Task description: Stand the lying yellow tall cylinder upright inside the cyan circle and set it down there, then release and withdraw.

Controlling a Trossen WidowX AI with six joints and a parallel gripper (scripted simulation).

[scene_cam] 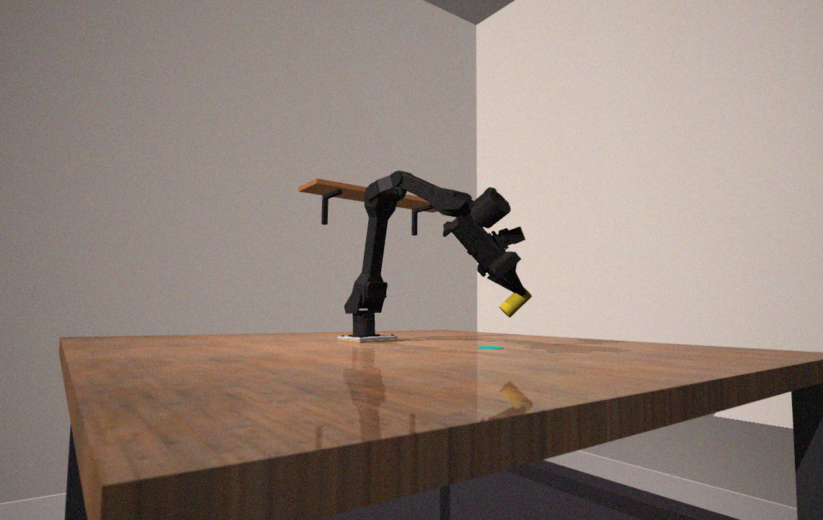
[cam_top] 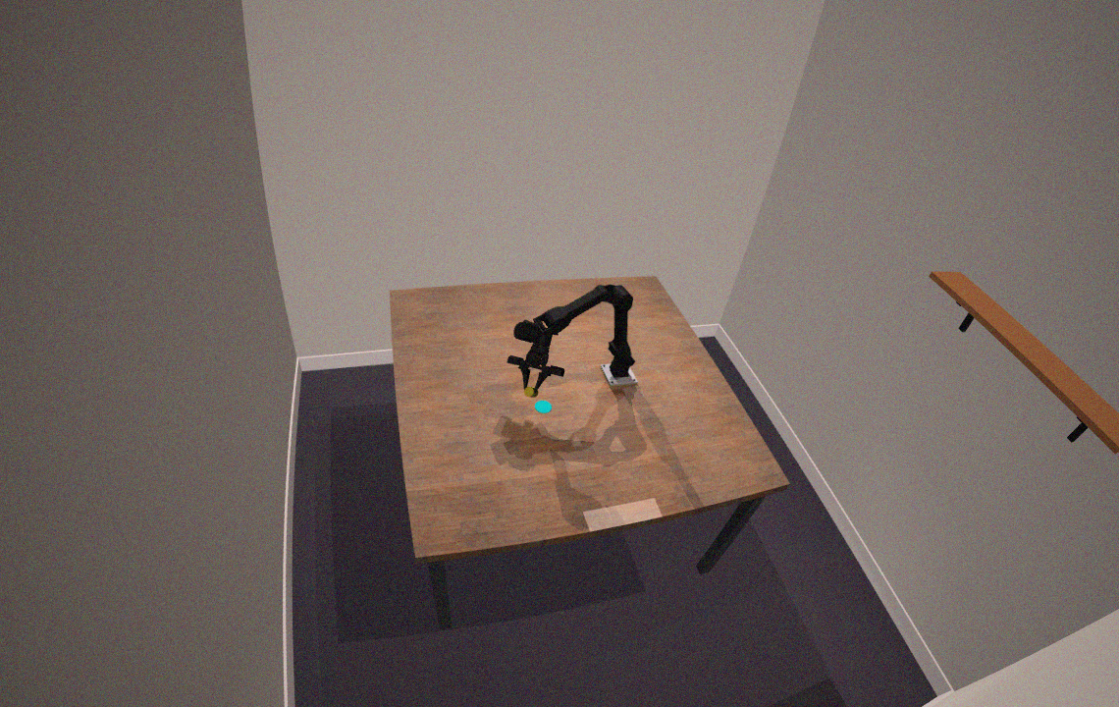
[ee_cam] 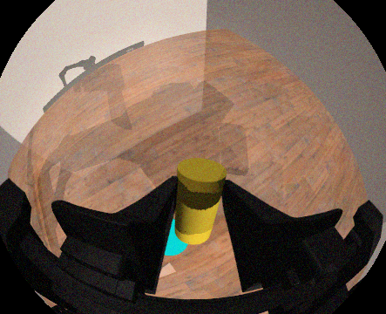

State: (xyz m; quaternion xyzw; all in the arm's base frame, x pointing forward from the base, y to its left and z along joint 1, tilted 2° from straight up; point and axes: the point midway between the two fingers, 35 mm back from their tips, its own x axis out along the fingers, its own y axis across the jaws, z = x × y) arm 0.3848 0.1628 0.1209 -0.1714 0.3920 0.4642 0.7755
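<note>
My gripper tip is now 70 mm past the cyan circle, 30 mm to the left of it and 120 mm above it. From my gripper tip the other things lie so: yellow tall cylinder (10 mm behind, 10 mm to the right, 20 mm below).
</note>
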